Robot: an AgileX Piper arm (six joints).
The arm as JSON. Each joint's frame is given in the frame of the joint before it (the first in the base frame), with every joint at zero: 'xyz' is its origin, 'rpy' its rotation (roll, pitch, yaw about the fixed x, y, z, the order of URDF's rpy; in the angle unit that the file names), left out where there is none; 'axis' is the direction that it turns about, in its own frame. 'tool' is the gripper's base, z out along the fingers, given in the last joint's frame.
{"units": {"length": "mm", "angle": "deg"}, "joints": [
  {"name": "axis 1", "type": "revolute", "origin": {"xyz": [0.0, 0.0, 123.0]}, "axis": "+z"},
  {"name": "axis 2", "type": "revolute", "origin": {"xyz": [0.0, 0.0, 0.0]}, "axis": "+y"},
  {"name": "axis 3", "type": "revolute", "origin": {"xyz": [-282.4, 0.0, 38.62]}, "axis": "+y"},
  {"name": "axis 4", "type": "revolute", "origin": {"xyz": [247.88, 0.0, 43.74]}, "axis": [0.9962, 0.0, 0.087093]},
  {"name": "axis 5", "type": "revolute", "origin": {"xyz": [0.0, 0.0, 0.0]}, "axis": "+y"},
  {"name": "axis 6", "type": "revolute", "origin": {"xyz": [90.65, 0.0, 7.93]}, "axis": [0.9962, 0.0, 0.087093]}
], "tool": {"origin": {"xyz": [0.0, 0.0, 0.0], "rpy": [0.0, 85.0, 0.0]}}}
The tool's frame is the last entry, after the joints.
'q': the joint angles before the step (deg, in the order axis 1, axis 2, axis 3, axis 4, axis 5, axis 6). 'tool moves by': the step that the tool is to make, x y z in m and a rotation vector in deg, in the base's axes. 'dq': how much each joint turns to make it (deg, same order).
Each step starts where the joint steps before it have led.
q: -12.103, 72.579, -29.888, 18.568, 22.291, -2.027
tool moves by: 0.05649, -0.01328, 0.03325, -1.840, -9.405, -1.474
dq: 0.001, 6.798, -12.235, 1.916, -4.277, -0.989
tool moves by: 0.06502, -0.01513, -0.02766, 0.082, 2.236, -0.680
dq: -0.001, 16.121, -11.382, 0.638, -2.647, -0.597
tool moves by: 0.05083, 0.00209, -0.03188, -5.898, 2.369, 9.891
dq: 1.909, 12.481, -10.009, 0.124, -0.326, -10.329
